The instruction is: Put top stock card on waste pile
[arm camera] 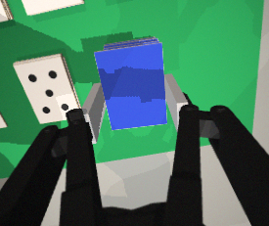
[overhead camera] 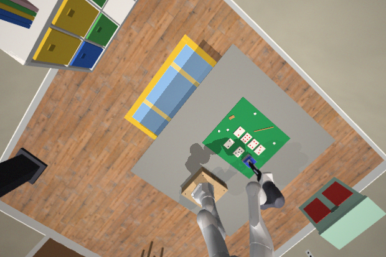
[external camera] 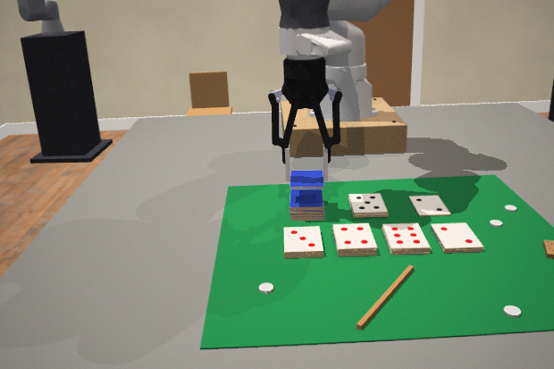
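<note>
My gripper is now 140 mm to the right of the green mat, 110 mm short of it and 110 mm above it. From my hand the other things lie so: wooden stick 290 mm ahead, 110 mm to the left, 90 mm below.
</note>
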